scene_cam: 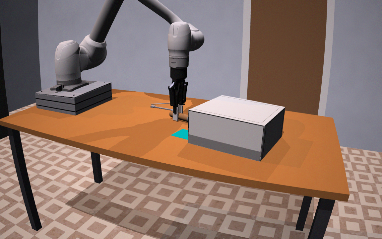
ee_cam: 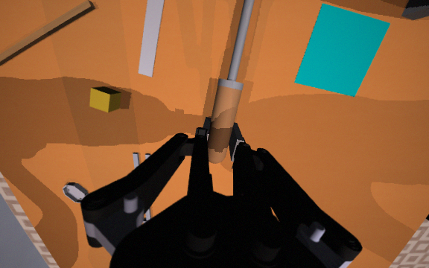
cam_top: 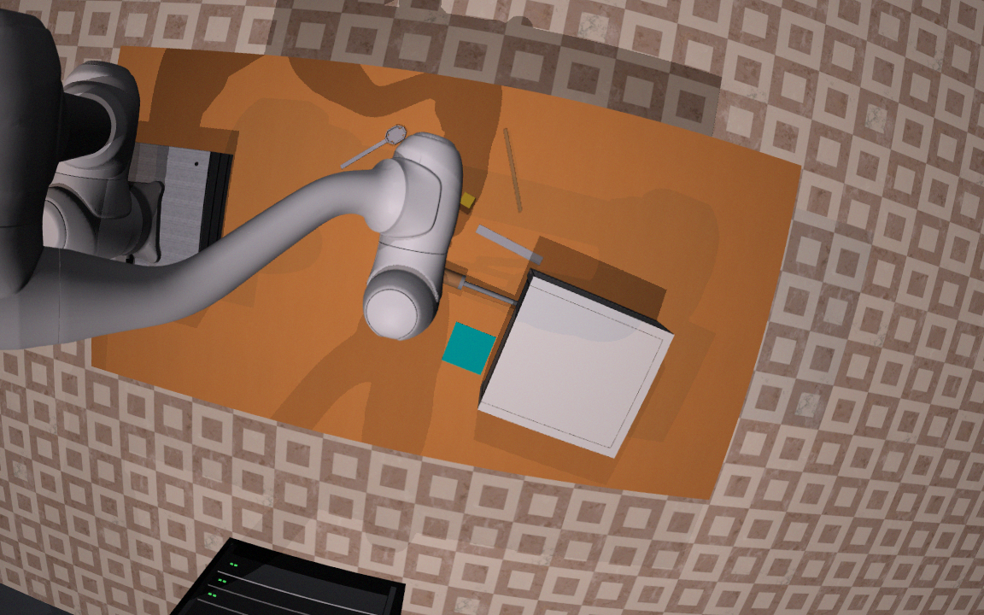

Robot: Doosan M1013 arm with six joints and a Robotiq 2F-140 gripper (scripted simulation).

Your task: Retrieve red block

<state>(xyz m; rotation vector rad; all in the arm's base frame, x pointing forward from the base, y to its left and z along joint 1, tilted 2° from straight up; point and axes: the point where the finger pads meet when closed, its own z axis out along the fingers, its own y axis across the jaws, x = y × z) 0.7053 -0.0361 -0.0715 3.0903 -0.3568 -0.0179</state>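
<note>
Now: the teal square 100 mm ahead of my hand, 160 mm to the right of it and 40 mm below it. Round my hand: flat grey bar: 150 mm ahead, 80 mm to the left, 40 mm below; then yellow cube: 50 mm ahead, 160 mm to the left, 30 mm below; then hook tool: 130 mm ahead, 70 mm to the right, 20 mm below.
</note>
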